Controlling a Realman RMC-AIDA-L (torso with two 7-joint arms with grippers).
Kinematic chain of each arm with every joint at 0, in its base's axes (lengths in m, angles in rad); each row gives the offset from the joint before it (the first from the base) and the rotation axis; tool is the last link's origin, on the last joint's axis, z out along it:
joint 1: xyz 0 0 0.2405 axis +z
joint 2: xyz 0 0 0 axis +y
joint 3: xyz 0 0 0.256 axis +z
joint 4: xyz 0 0 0 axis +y
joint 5: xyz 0 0 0.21 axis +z
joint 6: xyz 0 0 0 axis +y
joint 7: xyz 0 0 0.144 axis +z
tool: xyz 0 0 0
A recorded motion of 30 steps. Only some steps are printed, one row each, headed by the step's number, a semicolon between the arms.
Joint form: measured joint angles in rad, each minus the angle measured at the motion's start. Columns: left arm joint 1, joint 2, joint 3, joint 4, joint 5, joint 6, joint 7; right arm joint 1, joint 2, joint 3, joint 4, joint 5, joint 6, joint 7.
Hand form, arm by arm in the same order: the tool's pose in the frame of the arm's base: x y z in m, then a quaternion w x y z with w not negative. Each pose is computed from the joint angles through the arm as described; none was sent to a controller.
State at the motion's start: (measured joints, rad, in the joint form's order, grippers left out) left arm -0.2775 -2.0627 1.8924 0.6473 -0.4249 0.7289 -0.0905; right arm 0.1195 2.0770 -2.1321 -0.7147 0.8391 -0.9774 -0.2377
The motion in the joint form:
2: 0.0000 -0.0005 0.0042 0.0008 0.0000 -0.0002 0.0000; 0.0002 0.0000 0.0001 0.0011 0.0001 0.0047 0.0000
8: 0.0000 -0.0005 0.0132 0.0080 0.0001 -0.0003 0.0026; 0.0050 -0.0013 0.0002 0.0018 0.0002 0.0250 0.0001
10: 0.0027 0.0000 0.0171 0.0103 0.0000 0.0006 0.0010; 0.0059 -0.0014 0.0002 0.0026 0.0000 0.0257 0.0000
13: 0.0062 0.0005 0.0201 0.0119 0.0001 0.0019 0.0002; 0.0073 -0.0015 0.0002 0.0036 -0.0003 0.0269 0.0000
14: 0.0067 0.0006 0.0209 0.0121 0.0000 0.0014 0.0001; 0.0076 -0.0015 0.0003 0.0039 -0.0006 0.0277 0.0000
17: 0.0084 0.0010 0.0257 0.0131 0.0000 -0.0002 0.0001; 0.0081 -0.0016 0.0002 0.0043 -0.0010 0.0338 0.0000
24: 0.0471 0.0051 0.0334 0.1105 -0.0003 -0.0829 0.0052; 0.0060 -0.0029 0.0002 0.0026 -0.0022 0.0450 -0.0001
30: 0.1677 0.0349 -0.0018 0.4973 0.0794 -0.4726 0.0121; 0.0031 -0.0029 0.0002 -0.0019 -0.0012 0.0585 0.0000
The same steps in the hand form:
2: -0.2945 0.3544 -0.0159 0.58752 -0.70571 -0.27042 -0.28925; 0.3091 0.2984 -0.0162 0.67026 -0.63578 0.25813 0.28269
8: -0.2913 0.3545 -0.0175 0.58443 -0.70886 -0.26690 -0.29109; 0.3097 0.3000 -0.0182 0.66579 -0.64088 0.26220 0.27793
10: -0.2912 0.3537 -0.0180 0.58335 -0.70940 -0.26708 -0.29174; 0.3098 0.3002 -0.0183 0.66558 -0.64131 0.26205 0.27758
13: -0.2916 0.3526 -0.0183 0.58287 -0.70969 -0.26734 -0.29179; 0.3097 0.3005 -0.0185 0.66519 -0.64195 0.26190 0.27719
14: -0.2917 0.3524 -0.0184 0.58263 -0.70991 -0.26757 -0.29152; 0.3097 0.3006 -0.0186 0.66499 -0.64224 0.26196 0.27692
17: -0.2918 0.3517 -0.0195 0.58111 -0.71150 -0.26778 -0.29047; 0.3101 0.3007 -0.0194 0.66364 -0.64381 0.26342 0.27513
24: -0.2846 0.3499 -0.0209 0.57131 -0.71480 -0.28133 -0.28899; 0.3113 0.3003 -0.0203 0.66158 -0.64625 0.26627 0.27162
30: -0.2536 0.3492 -0.0056 0.54316 -0.74098 -0.30472 -0.25114; 0.3121 0.2999 -0.0217 0.65900 -0.64795 0.27108 0.26906

